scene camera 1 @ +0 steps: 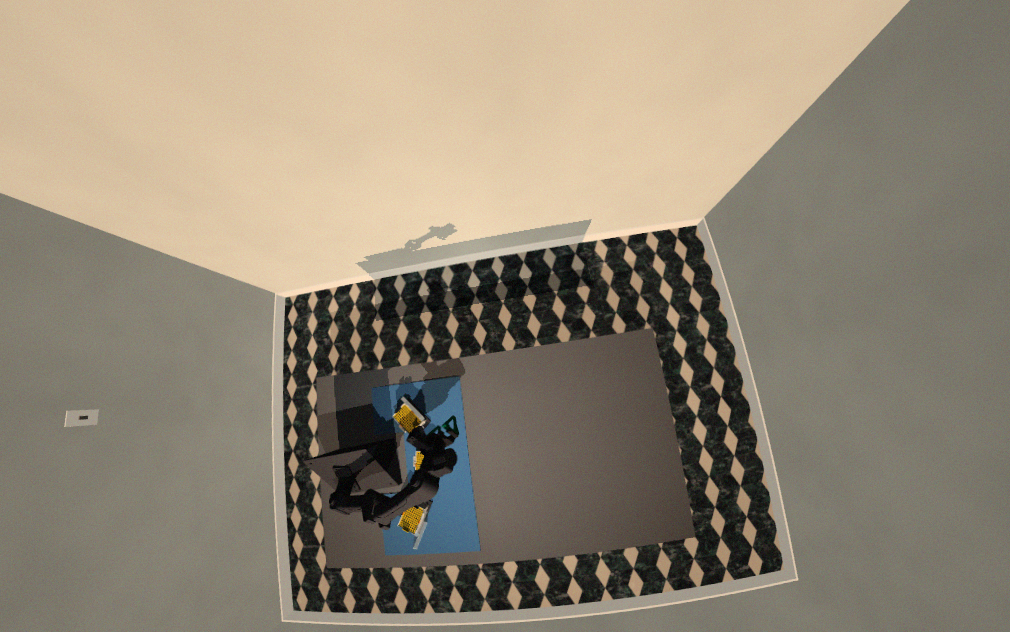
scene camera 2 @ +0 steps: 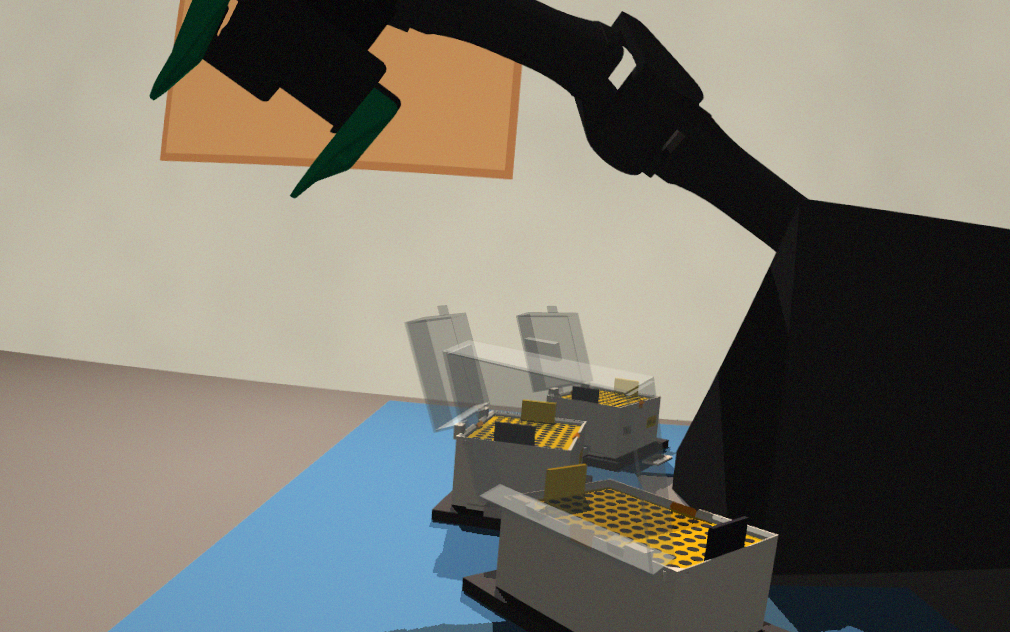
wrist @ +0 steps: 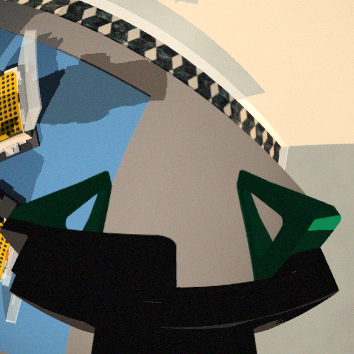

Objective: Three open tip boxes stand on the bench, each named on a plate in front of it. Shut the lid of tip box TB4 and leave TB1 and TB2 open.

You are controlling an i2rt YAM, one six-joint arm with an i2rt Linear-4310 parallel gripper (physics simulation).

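Frame: origin at the arm's base, x ahead, y left, z up, level; metres.
Seen in the pictures: gripper, fingertip midpoint: (scene camera 1: 446, 421) (scene camera 2: 225, 142) (wrist: 173, 177); arm's base, link origin: (scene camera 1: 347, 478) (scene camera 2: 914, 379).
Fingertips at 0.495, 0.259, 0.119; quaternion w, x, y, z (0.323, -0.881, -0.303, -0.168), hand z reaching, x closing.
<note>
Offsets run from my fingertips to a thing's top centre, as dx, dy, dz. "spot": to the spot under its first point. Level surfaces: height alone.
Three grey tip boxes with yellow perforated racks stand with clear lids raised. The nearest box in scene camera 2 (scene camera 2: 633, 588) has its lid @[spot: -0.193, +0.056, -0.098] (scene camera 2: 551, 365) leaning up. The middle box (scene camera 2: 513, 476) (scene camera 1: 419, 460) is partly under the arm in scene camera 1; its lid (scene camera 2: 440, 372) stands up. The far box (scene camera 2: 621, 430) also has an upright lid (scene camera 2: 554, 350). In the wrist view, one box @[spot: -0.220, +0.002, -0.185] (wrist: 9, 105) with its clear lid @[spot: -0.167, +0.033, -0.099] (wrist: 32, 80) is at the left edge. The name plates cannot be read. My gripper (scene camera 1: 443, 427) (scene camera 2: 223, 146) (wrist: 173, 177) is open with empty green fingers, high above the bench.
A blue mat @[dz -0.242] (scene camera 1: 446, 514) (scene camera 2: 297, 521) lies under the boxes on the brown bench @[dz -0.245] (scene camera 1: 566, 447) (scene camera 2: 148, 439). The black arm base (scene camera 2: 878, 387) stands close beside the boxes. An orange board (scene camera 2: 446, 111) hangs on the wall behind the arm.
</note>
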